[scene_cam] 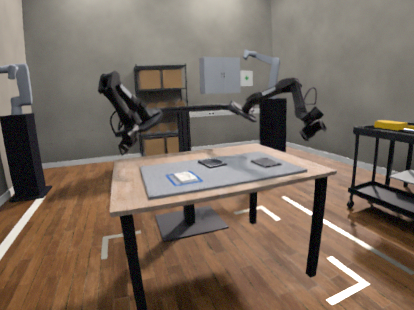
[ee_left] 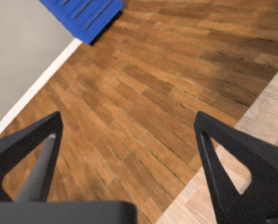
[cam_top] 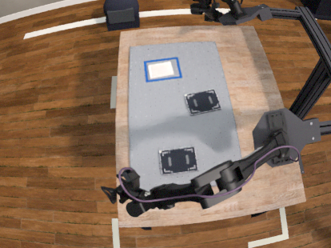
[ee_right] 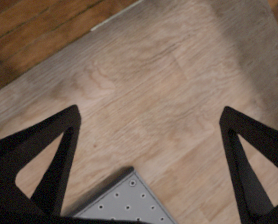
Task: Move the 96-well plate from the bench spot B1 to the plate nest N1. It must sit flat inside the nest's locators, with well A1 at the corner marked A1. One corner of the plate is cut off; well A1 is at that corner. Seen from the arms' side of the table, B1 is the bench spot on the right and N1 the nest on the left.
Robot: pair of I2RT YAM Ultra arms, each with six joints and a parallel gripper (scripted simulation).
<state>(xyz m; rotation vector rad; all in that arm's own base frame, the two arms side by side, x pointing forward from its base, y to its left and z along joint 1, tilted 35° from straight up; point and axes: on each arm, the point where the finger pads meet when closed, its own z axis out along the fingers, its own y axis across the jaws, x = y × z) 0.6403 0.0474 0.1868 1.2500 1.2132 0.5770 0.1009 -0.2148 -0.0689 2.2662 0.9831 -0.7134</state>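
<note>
Right now my right hand is 38 cm short of the 96-well plate, 29 cm to the right of it and 10 cm above it.
</note>
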